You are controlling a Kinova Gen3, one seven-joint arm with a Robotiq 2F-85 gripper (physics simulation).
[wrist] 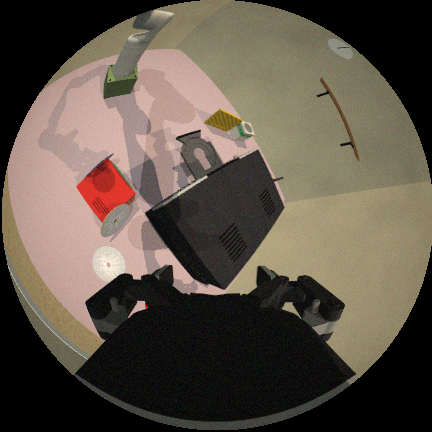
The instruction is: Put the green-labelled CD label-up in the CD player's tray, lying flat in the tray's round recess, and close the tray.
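Pixels of known places: gripper, fingertip midpoint: (214, 275); arm's base at its link origin: (122, 70).
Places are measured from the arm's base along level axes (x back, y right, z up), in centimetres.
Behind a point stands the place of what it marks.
Note:
The black CD player (220, 215) {z 7.3, x -68.4, y -2.6 cm} stands right of the middle of the wrist view. Its grey tray (188, 151) {z 0.3, x -48.3, y -8.6 cm} sticks out at the far side, with no disc seen in the round recess. A red box (106, 187) {z -4.4, x -46.2, y 17.4 cm} stands to the left. A thin green edge (121, 174) {z -1.7, x -45.8, y 12.4 cm} shows along its right side; I cannot tell how much of the green-labelled CD this is, and the label's face is hidden. A blue-edged disc (106, 161) {z -4.4, x -39.1, y 14.4 cm} is at the box's far side, and a silver disc (115, 220) {z -7.9, x -55.3, y 19.4 cm} leans at its near side. My gripper (214, 275) {z 26.3, x -66.1, y 15.7 cm} is open and empty, high above the table.
A pale disc (108, 263) {z -12.6, x -63.7, y 29.1 cm} lies on the pink table (50, 200) {z -12.7, x -35.6, y 38.6 cm}, nearer than the red box. A yellow striped block (223, 120) {z -5.8, x -36.8, y -41.0 cm} and a small white-green box (243, 130) {z -3.8, x -45.0, y -49.4 cm} stand beyond the player. The arm's green base (120, 85) {z -5.3, x -5.7, y 0.5 cm} is at the far left.

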